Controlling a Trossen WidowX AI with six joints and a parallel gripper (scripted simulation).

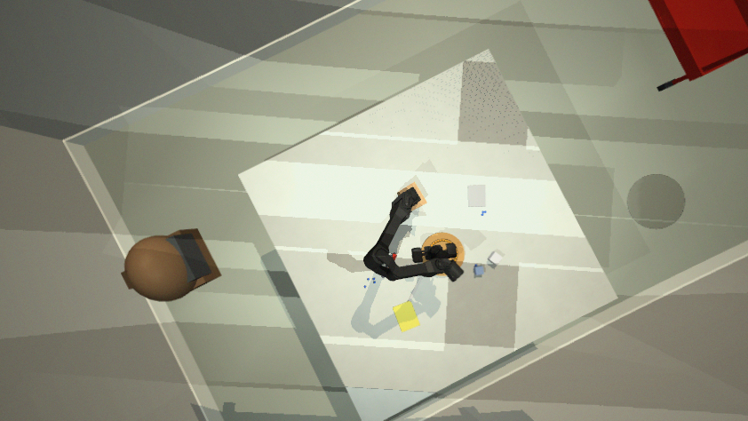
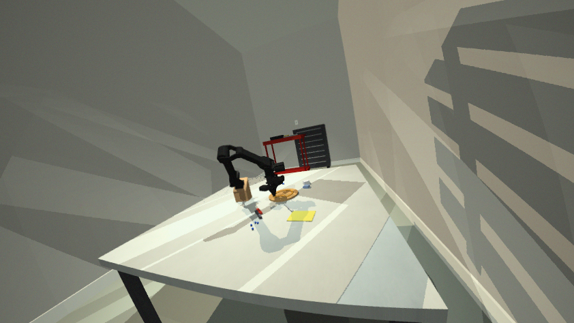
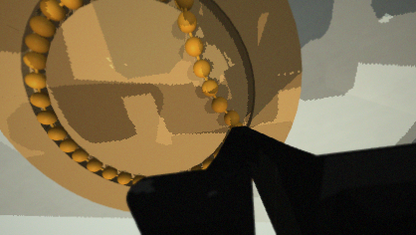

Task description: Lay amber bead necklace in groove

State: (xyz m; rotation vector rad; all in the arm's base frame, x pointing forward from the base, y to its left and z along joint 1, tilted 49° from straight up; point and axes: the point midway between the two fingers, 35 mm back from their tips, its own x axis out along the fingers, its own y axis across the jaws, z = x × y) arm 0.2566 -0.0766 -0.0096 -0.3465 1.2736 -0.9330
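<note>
My gripper tip is now 50 mm short of the round bead board, 40 mm to the right of it and 10 mm above it. Also, from my gripper tip: light blue cube: 200 mm ahead, 150 mm to the left, 10 mm below; red-handled tool: 190 mm to the right, 40 mm behind, 10 mm below; white cube: 240 mm to the left, 190 mm ahead, 10 mm below.
</note>
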